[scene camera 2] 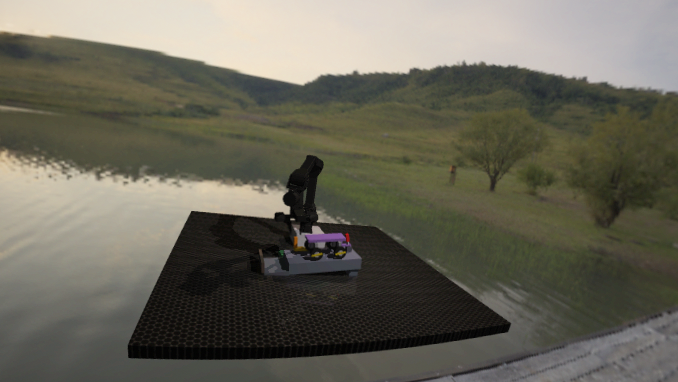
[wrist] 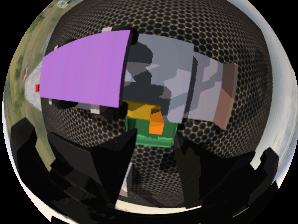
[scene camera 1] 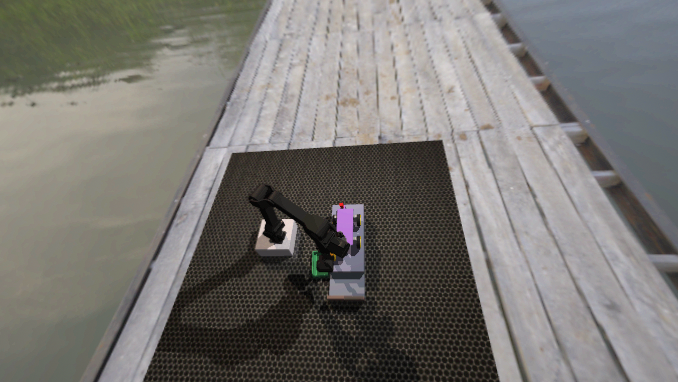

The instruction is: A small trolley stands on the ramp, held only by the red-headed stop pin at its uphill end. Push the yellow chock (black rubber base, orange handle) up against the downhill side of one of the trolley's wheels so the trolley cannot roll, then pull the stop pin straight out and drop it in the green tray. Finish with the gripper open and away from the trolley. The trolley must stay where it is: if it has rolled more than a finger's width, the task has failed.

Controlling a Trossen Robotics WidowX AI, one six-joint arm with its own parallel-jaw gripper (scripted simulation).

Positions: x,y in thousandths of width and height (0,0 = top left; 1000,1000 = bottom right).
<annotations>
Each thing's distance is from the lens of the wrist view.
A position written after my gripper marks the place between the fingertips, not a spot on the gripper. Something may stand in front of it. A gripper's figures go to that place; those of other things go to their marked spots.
my gripper (wrist: 525,605): 0.10 m
purple trolley (wrist: 307,315): 0.10 m
</annotations>
